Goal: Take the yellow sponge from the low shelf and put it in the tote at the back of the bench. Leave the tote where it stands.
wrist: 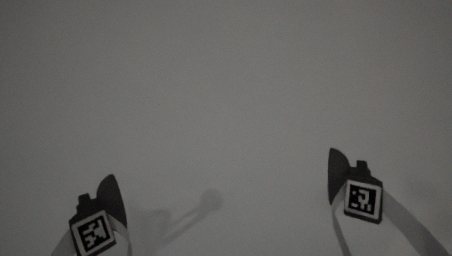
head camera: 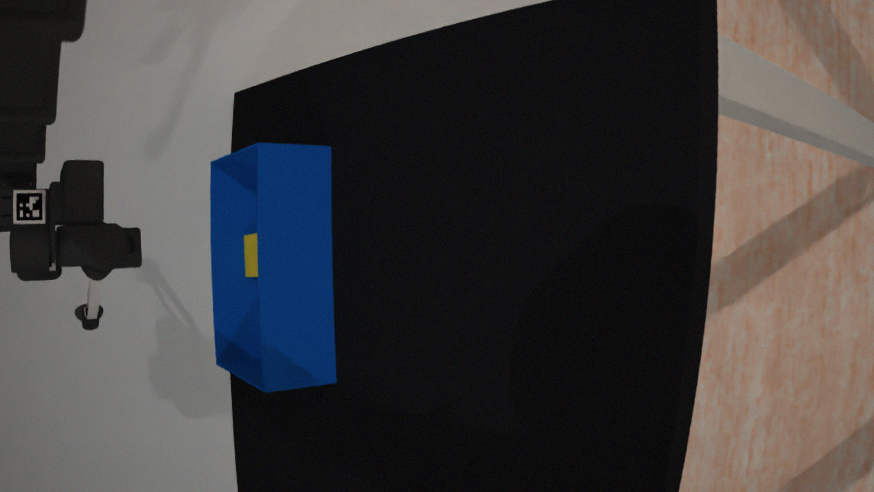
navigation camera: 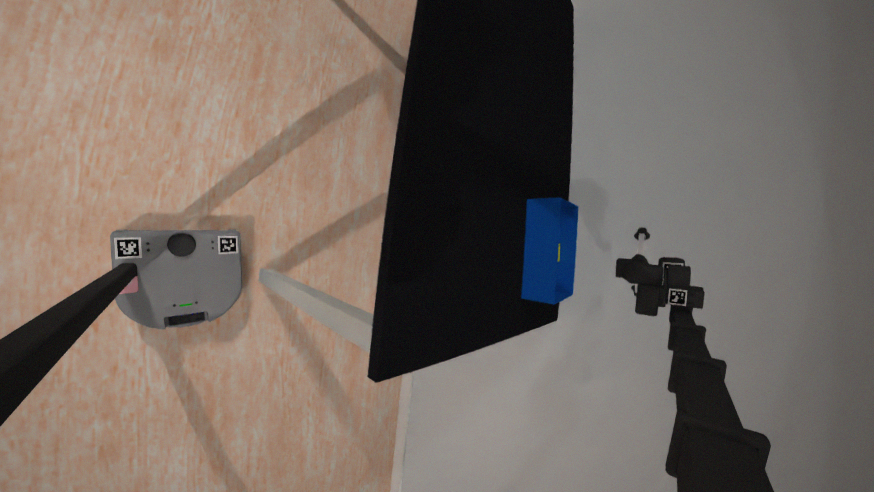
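Seen in the pictures: robot's base, origin of the base link: (navigation camera: pixel 182 243).
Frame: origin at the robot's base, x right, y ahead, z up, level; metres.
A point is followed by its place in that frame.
The blue tote (head camera: pixel 296 262) @[x 0.753, y 0.000, z 0.964 m] (navigation camera: pixel 538 250) @[x 0.753, y 0.005, z 0.958 m] stands upright at the back edge of the black bench (head camera: pixel 489 183) @[x 0.457, y -0.061, z 0.914 m] (navigation camera: pixel 470 152) @[x 0.466, y 0.225, z 0.914 m]. The yellow sponge (head camera: pixel 251 255) @[x 0.916, y -0.013, z 0.962 m] (navigation camera: pixel 559 252) @[x 0.935, y -0.011, z 0.964 m] is inside the tote; its lower part is hidden by the tote's near wall. My gripper (head camera: pixel 91 268) @[x 0.930, y -0.021, z 1.209 m] (navigation camera: pixel 637 262) @[x 0.930, y -0.021, z 1.209 m] (wrist: pixel 225 181) @[x 0.930, y -0.021, z 1.209 m] is open and empty, its two fingers wide apart in the wrist view with grey wall behind them. It is clear of the tote, to its left in the head view and to its right in the navigation view. The low shelf does not show.
My extended arm (head camera: pixel 30 79) @[x 0.337, y -0.085, z 1.289 m] (navigation camera: pixel 703 397) @[x 0.310, y -0.085, z 1.295 m] runs past the bench's end, against the grey wall. My base (navigation camera: pixel 201 275) @[x 0.049, y -0.099, z 0.160 m] stands on the wooden floor in front of the bench. A pale bench leg (head camera: pixel 788 100) @[x 0.259, y -0.136, z 0.687 m] (navigation camera: pixel 318 308) @[x 0.259, y -0.136, z 0.625 m] slants between base and bench top in the navigation view.
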